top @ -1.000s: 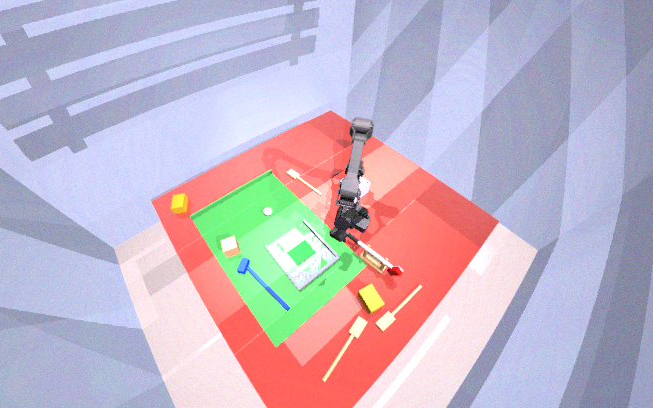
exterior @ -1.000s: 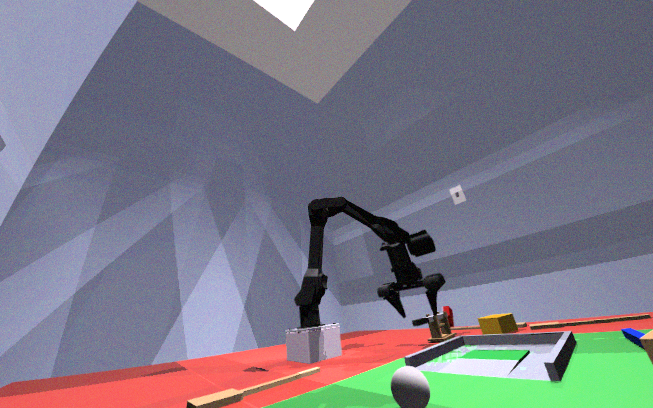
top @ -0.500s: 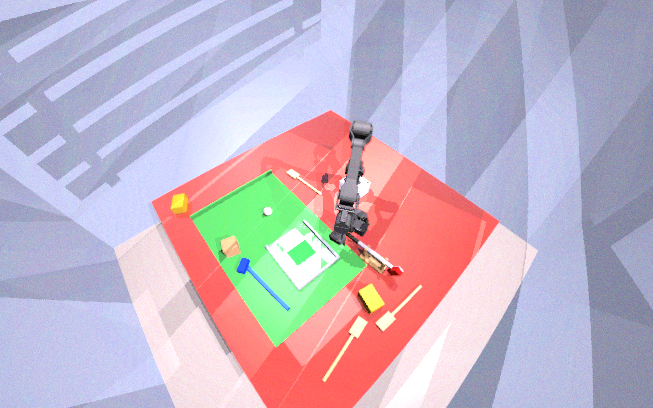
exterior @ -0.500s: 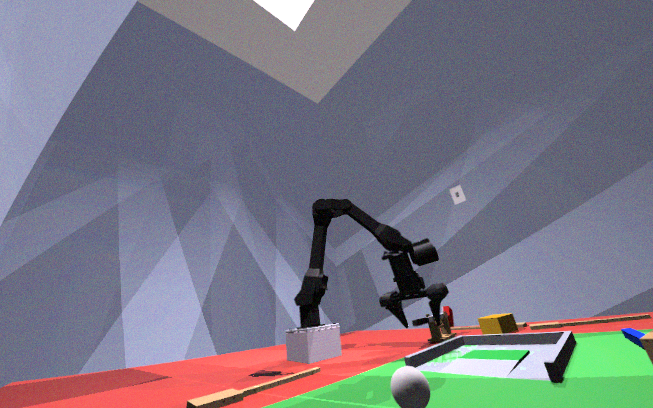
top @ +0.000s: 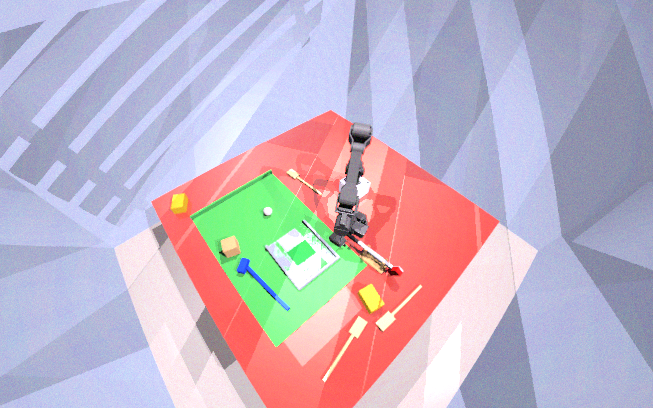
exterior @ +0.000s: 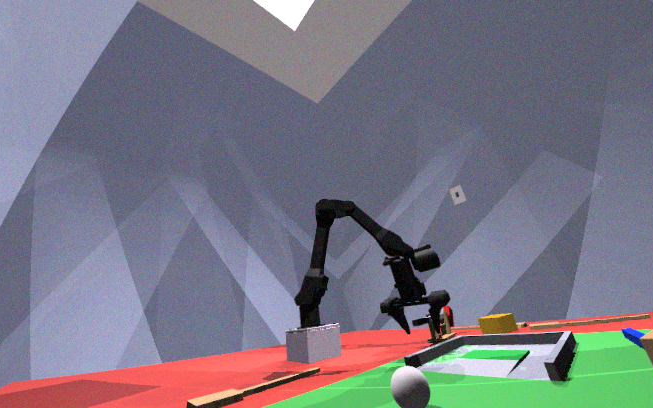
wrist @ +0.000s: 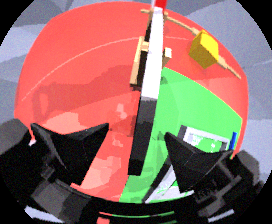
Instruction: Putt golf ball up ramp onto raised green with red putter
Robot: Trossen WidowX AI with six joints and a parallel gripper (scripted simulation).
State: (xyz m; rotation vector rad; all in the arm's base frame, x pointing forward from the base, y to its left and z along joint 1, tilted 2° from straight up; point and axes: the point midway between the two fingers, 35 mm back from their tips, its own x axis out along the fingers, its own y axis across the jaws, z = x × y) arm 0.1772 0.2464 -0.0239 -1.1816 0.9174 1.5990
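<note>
My gripper tip is now 40 mm past the red putter, 110 mm to the right of it and 30 mm below it. Also, from my gripper tip: green mat 300 mm ahead, 190 mm to the right, 30 mm below; then blue putter 420 mm ahead, 20 mm to the right, 20 mm below; then wooden stand 40 mm behind, 120 mm to the left.
</note>
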